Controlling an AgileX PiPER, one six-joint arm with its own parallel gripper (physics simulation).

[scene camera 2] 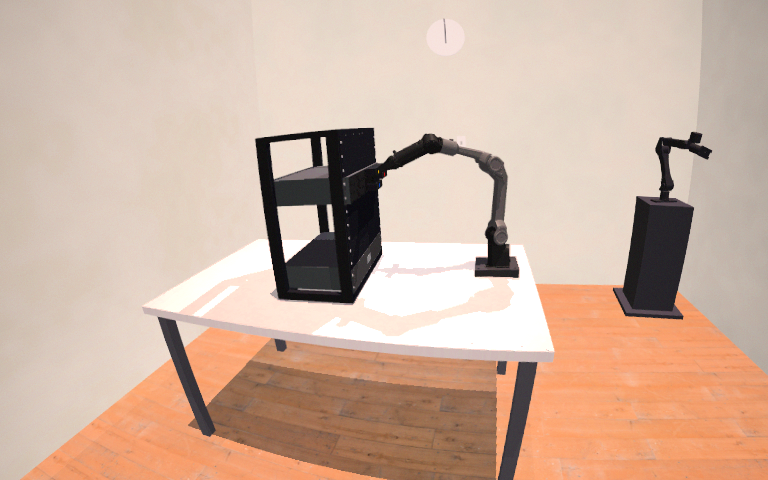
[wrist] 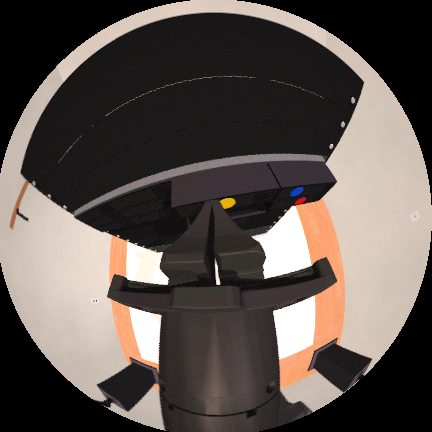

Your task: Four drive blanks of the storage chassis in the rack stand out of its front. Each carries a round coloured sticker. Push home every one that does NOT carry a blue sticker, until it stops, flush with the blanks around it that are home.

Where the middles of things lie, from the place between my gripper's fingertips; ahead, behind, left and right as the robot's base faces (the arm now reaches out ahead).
Scene:
Now: hand 18 cm short of the black rack (scene camera 2: 343, 260), 13 cm above it and 7 cm to the right of it.

